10 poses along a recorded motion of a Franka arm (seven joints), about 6.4 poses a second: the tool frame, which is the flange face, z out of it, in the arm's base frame.
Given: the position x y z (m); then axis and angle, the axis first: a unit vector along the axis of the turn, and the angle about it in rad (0 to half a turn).
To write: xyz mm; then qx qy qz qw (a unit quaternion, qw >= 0). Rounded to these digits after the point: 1 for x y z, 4 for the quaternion.
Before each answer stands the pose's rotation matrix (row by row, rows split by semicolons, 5 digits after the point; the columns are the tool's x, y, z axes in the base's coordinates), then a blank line. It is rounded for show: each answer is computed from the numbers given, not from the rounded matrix.
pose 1, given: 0.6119 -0.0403 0.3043 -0.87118 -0.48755 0.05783 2.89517
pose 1, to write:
0.52519 0.82255 -0.21817; 0.85076 -0.50156 0.15697; 0.01969 -0.26805 -0.96320

611.9 -40.3 304.3 -0.8646 -0.4839 0.0574 0.1229
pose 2, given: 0.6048 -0.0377 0.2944 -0.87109 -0.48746 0.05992 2.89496
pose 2, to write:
0.52489 0.82176 -0.22182; 0.85102 -0.50170 0.15513; 0.01620 -0.27020 -0.96267

604.8 -37.7 294.4 -0.8645 -0.4838 0.0595 0.1230
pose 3, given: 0.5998 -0.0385 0.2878 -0.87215 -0.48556 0.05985 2.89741
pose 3, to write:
0.52840 0.81993 -0.22024; 0.84887 -0.50579 0.15359; 0.01454 -0.26811 -0.96328

599.8 -38.5 287.8 -0.8657 -0.4819 0.0594 0.1218
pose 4, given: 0.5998 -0.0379 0.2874 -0.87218 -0.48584 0.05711 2.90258
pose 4, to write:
0.52820 0.82191 -0.21322; 0.84895 -0.50620 0.15178; 0.01682 -0.26119 -0.96514

599.8 -37.9 287.4 -0.8660 -0.4824 0.0567 0.1192
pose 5, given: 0.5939 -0.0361 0.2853 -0.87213 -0.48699 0.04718 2.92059
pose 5, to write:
0.52705 0.82877 -0.18805; 0.84945 -0.50713 0.14578; 0.02546 -0.23657 -0.97128

593.9 -36.1 285.3 -0.8668 -0.4840 0.0469 0.1103
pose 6, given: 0.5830 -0.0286 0.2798 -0.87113 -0.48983 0.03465 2.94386
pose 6, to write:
0.52243 0.83829 -0.15601; 0.85190 -0.50532 0.13752; 0.03644 -0.20474 -0.97814

583.0 -28.6 279.8 -0.8669 -0.4874 0.0345 0.0987
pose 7, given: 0.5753 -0.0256 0.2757 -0.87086 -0.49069 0.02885 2.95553
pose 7, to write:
0.52096 0.84193 -0.14059; 0.85260 -0.50535 0.13303; 0.04096 -0.18917 -0.98109

575.3 -25.6 275.7 -0.8671 -0.4886 0.0287 0.0929
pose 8, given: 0.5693 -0.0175 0.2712 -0.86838 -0.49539 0.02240 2.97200
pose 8, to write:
0.51170 0.85042 -0.12224; 0.85799 -0.49835 0.12453; 0.04499 -0.16860 -0.98466

569.3 -17.5 271.2 -0.8653 -0.4936 0.0223 0.0847
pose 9, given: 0.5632 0.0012 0.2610 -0.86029 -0.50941 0.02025 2.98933
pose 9, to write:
0.48319 0.86833 -0.11190; 0.87448 -0.47244 0.10997; 0.04262 -0.15100 -0.98762

563.2 1.2 261.0 -0.8578 -0.5079 0.0202 0.0761
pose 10, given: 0.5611 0.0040 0.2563 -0.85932 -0.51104 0.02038 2.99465
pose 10, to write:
0.47967 0.87057 -0.10966; 0.87654 -0.46972 0.10510; 0.03999 -0.14653 -0.98840

561.1 4.0 256.3 -0.8570 -0.5097 0.0203 0.0734
